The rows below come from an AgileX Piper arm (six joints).
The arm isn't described. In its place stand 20 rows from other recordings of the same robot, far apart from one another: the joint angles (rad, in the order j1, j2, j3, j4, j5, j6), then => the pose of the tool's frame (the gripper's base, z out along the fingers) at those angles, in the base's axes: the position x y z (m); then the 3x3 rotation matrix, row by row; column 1 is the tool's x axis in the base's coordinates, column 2 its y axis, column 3 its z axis.
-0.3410, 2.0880, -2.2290, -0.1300, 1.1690, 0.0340 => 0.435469 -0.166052 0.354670; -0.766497 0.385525 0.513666; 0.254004 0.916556 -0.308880; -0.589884 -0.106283 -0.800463
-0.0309, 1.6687, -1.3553, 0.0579, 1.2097, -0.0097 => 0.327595 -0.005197 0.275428; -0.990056 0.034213 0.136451; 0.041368 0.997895 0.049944; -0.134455 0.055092 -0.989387
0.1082, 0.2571, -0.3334, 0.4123, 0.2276, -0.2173 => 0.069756 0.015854 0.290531; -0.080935 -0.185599 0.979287; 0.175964 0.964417 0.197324; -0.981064 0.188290 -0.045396
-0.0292, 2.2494, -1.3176, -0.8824, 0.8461, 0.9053 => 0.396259 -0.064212 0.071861; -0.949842 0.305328 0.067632; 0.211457 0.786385 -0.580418; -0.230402 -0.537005 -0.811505
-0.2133, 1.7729, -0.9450, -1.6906, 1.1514, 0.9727 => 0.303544 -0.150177 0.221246; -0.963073 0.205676 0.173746; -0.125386 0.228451 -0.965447; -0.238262 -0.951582 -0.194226
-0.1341, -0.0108, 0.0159, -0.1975, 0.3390, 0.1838 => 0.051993 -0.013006 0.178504; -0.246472 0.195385 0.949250; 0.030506 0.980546 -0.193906; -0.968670 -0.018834 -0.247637
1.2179, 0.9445, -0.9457, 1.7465, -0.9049, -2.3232 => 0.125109 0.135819 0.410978; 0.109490 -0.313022 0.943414; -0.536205 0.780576 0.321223; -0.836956 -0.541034 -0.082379
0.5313, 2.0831, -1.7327, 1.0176, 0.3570, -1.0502 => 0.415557 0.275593 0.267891; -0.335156 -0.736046 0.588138; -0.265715 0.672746 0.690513; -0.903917 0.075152 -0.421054
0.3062, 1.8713, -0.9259, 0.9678, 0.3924, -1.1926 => 0.316589 0.130147 0.129430; -0.705695 -0.629782 0.324605; -0.481129 0.762278 0.432952; -0.520104 0.149356 -0.840942
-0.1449, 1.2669, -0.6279, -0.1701, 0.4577, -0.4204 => 0.222790 -0.039389 0.214748; -0.800880 -0.298338 0.519216; -0.429731 0.890180 -0.151360; -0.417039 -0.344345 -0.841133
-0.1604, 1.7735, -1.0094, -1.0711, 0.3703, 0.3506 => 0.350918 -0.086057 0.186481; -0.803795 -0.202446 0.559401; -0.481693 0.773302 -0.412281; -0.349121 -0.600849 -0.719093
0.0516, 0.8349, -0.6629, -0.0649, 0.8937, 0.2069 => 0.141636 0.002709 0.283564; -0.820423 0.114015 0.560274; 0.123076 0.992160 -0.021679; -0.558353 0.051171 -0.828024
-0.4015, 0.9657, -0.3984, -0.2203, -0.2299, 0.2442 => 0.178143 -0.070710 0.257938; -0.222378 0.352683 0.908935; 0.126436 0.934838 -0.331801; -0.966728 0.041137 -0.252479
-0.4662, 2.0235, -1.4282, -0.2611, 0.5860, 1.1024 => 0.378811 -0.205159 0.177913; -0.109039 0.928921 0.353858; 0.911208 0.235668 -0.337876; -0.397254 0.285596 -0.872138
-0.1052, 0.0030, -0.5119, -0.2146, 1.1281, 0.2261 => -0.011544 -0.016389 0.276833; -0.456639 0.332322 0.825253; 0.179072 0.942962 -0.280636; -0.871444 0.019631 -0.490103
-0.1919, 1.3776, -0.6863, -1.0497, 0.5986, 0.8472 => 0.236839 -0.091319 0.219513; -0.834970 0.358134 0.417811; 0.059055 0.813177 -0.579012; -0.547118 -0.458784 -0.700128
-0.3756, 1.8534, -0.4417, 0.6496, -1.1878, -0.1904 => 0.234096 -0.147190 0.129017; -0.134193 0.827392 0.545357; 0.129503 0.560257 -0.818132; -0.982457 -0.039162 -0.182332
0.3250, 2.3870, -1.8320, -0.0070, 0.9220, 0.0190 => 0.457216 0.153522 0.105351; -0.936768 -0.304550 0.172379; -0.300057 0.952492 0.052197; -0.180086 -0.002827 -0.983647
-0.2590, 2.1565, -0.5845, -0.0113, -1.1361, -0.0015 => 0.306904 -0.080350 0.057958; -0.331837 0.244718 0.911042; 0.081446 0.969591 -0.230779; -0.939814 -0.002380 -0.341678
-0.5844, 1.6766, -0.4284, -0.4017, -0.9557, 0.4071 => 0.242854 -0.125802 0.157607; -0.155532 0.294323 0.942966; 0.291427 0.925767 -0.240887; -0.943864 0.237340 -0.229760
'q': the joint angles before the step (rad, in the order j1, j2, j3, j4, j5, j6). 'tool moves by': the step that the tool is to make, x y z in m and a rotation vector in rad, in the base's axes. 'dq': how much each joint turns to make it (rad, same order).
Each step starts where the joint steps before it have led.
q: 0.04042, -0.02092, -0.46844, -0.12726, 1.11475, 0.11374
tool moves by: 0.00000, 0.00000, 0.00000, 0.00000, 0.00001, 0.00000
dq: 0.00000, 0.00000, 0.00000, 0.00000, 0.00001, 0.00000
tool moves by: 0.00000, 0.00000, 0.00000, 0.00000, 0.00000, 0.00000
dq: 0.00000, 0.00000, 0.00000, 0.00000, 0.00000, 0.00000
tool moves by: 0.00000, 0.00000, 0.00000, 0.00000, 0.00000, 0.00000
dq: 0.00000, 0.00000, 0.00000, 0.00000, 0.00000, 0.00000
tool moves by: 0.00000, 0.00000, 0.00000, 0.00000, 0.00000, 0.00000
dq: 0.00000, 0.00000, 0.00000, 0.00000, 0.00000, 0.00000
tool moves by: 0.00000, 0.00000, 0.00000, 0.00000, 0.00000, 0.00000
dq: 0.00000, 0.00000, 0.00000, 0.00000, 0.00000, 0.00000
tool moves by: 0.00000, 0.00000, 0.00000, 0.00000, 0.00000, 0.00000
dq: 0.00000, 0.00000, 0.00000, 0.00000, 0.00000, 0.00000
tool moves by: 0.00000, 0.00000, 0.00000, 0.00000, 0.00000, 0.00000
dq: 0.00000, 0.00000, 0.00000, 0.00000, 0.00000, 0.00000
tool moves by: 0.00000, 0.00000, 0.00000, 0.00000, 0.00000, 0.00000
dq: 0.00000, 0.00000, 0.00000, 0.00000, 0.00000, 0.00000
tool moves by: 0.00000, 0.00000, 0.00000, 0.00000, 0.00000, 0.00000
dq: 0.00000, 0.00000, 0.00000, 0.00000, 0.00000, 0.00000
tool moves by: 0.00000, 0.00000, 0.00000, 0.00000, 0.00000, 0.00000
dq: 0.00000, 0.00000, 0.00000, 0.00000, 0.00000, 0.00000
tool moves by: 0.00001, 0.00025, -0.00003, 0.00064, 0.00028, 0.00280
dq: -0.00002, 0.00000, 0.00002, 0.00307, -0.00002, -0.00225
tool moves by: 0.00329, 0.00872, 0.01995, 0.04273, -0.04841, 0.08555
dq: 0.00003, 0.05222, -0.05973, 0.10488, -0.04600, -0.05182
